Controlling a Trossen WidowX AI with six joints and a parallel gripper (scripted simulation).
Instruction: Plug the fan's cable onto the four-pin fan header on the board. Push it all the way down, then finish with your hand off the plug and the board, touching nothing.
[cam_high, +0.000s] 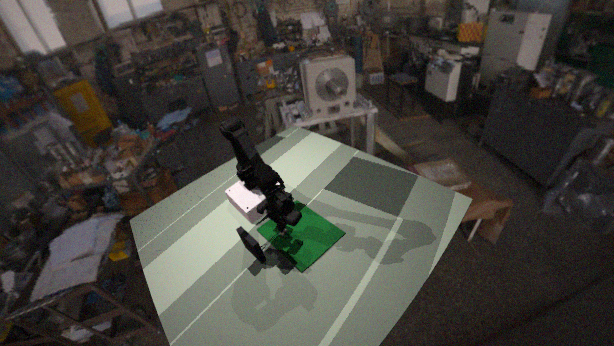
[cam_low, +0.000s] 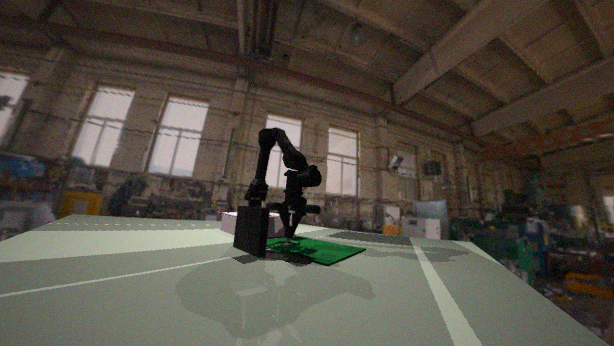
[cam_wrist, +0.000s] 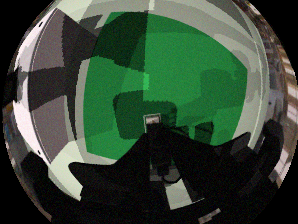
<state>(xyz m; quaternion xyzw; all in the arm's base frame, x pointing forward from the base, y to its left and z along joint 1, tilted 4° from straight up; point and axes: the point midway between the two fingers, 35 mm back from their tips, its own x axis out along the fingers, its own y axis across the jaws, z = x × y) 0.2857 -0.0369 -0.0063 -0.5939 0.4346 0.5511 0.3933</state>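
The dark plug lies 10 mm to the right of my gripper tip and 10 mm above it. Also, from my gripper tip: green board: 50 mm ahead, 40 mm to the left, 50 mm below; black fan: 150 mm to the right, 20 mm above.
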